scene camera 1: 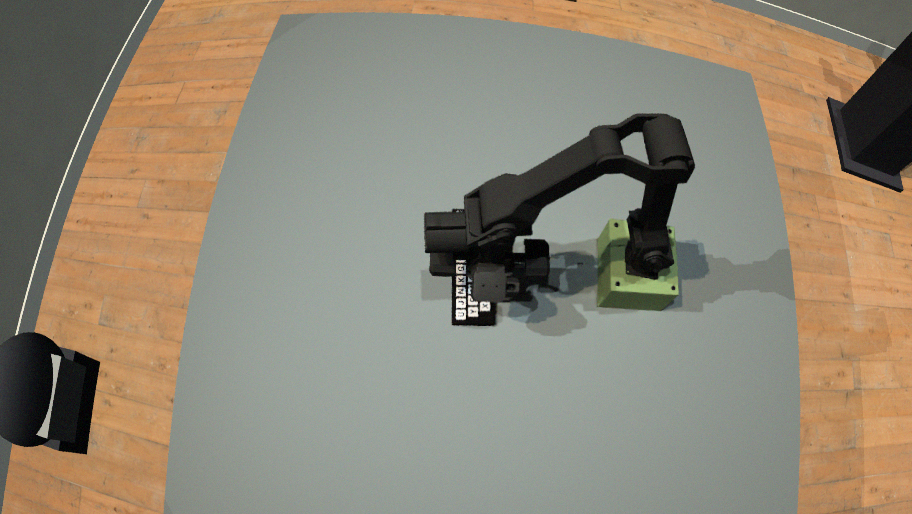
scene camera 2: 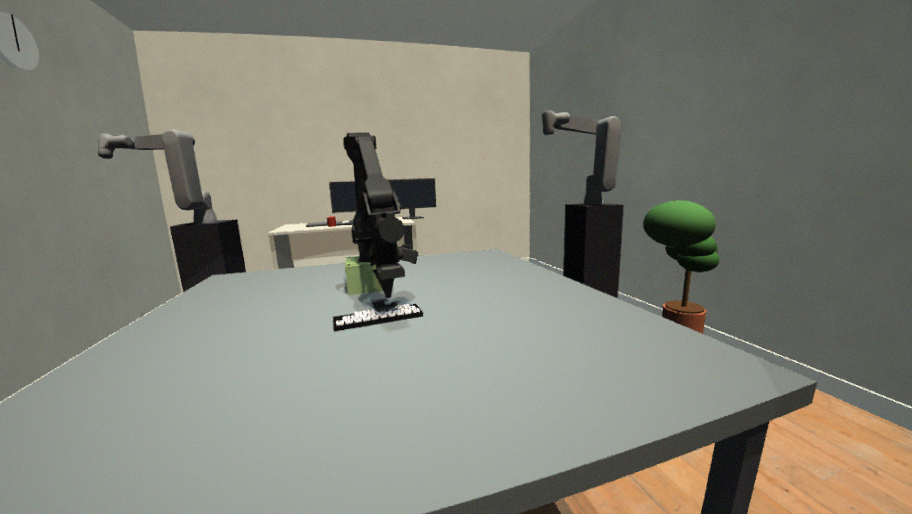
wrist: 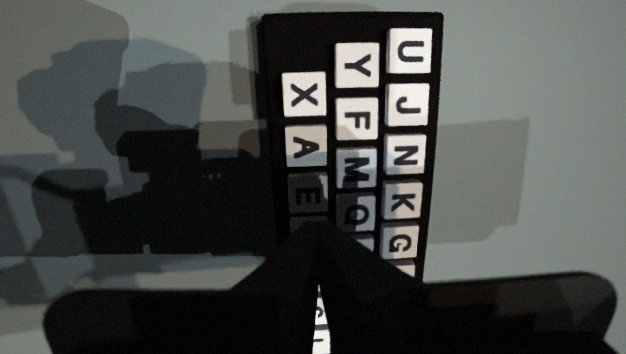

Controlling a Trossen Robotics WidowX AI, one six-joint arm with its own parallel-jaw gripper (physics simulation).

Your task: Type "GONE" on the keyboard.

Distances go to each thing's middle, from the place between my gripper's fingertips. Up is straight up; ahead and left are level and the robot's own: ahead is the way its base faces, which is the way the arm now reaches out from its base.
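My gripper's 2 cm short of the black keyboard point(scene camera 1: 484, 318), and it's 3 cm to the left of the keyboard and 4 cm above it.
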